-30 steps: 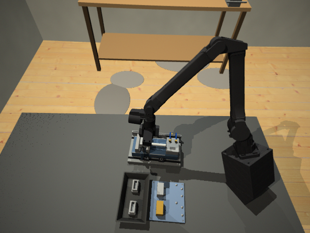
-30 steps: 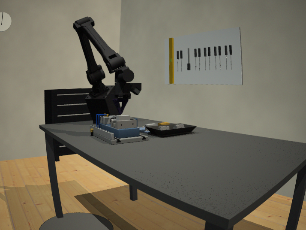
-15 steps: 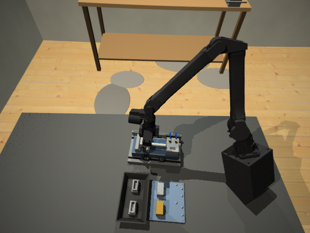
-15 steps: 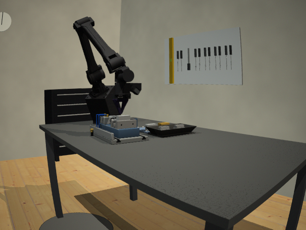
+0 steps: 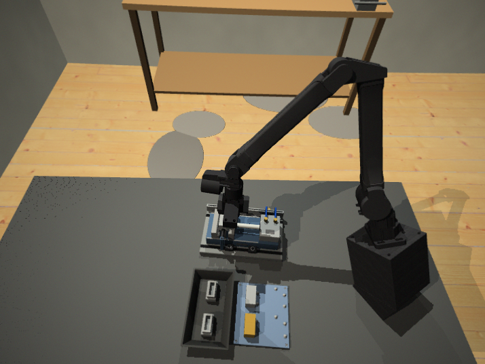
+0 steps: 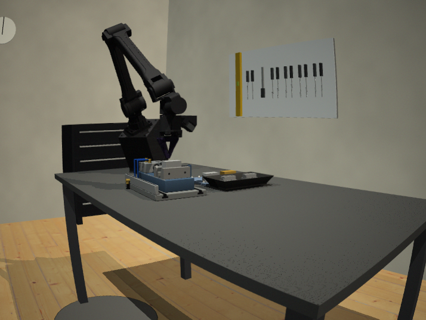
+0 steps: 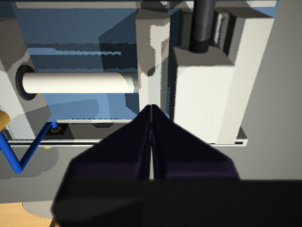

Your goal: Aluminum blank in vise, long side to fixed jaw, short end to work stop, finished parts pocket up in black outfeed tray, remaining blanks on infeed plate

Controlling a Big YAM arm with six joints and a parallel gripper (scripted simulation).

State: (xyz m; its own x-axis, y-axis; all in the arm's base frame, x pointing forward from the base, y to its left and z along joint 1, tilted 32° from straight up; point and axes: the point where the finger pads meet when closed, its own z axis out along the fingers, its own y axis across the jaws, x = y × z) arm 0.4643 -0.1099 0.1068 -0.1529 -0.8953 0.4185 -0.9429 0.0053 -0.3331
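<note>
The gray aluminum blank is 30 mm below my hand, 30 mm ahead of it and 10 mm to the right of it. Also, from my hand: moving jaw: 50 mm below; then fixed jaw: 60 mm ahead, 50 mm below, 10 mm to the right; then work stop rod: 40 mm to the left, 40 mm below, 40 mm ahead.
</note>
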